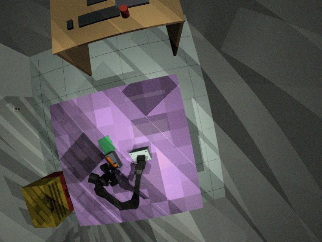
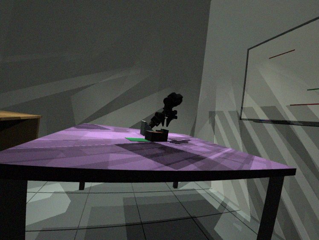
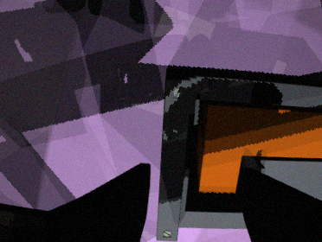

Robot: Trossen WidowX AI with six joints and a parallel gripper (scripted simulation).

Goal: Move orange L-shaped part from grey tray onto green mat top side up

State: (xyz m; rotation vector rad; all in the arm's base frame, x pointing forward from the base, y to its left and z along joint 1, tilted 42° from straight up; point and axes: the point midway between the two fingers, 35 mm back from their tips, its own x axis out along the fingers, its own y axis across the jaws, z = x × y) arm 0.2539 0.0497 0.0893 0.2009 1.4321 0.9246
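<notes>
The orange L-shaped part is 6 cm below my gripper tip, 5 cm to the right of it and 1 cm ahead of it. From my gripper tip the other things lie so: green mat: 20 cm to the right, 13 cm below, 8 cm ahead.
</notes>
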